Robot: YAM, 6 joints.
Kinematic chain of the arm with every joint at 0, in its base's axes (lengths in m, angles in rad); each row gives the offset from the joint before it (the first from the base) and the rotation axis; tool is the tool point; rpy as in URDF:
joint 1: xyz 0 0 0.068 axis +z
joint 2: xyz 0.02 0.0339 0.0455 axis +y
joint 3: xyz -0.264 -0.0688 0 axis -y
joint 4: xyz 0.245 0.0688 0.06 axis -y
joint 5: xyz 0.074 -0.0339 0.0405 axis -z
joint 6: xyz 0.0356 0 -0.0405 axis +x
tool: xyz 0 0 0 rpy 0 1.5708 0
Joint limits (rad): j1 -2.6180..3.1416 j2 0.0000..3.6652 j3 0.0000..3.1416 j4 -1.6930..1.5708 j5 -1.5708..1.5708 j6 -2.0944..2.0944
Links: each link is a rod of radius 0.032 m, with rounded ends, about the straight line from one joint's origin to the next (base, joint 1, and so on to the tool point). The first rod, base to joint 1, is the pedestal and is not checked.
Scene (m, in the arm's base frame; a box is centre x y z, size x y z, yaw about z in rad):
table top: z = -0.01
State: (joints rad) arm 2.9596 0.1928 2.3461 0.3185 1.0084 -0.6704
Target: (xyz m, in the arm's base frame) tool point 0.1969 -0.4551 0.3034
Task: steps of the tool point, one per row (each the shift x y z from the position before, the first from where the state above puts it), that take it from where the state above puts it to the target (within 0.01 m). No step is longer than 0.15 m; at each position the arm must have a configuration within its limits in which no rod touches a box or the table.
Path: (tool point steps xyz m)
1: -0.0285 -0.1259 -0.0229
2: -0.0628 -0.1138 -0.0229
3: -0.0921 -0.0922 -0.0225
4: -0.1138 -0.0629 -0.0217

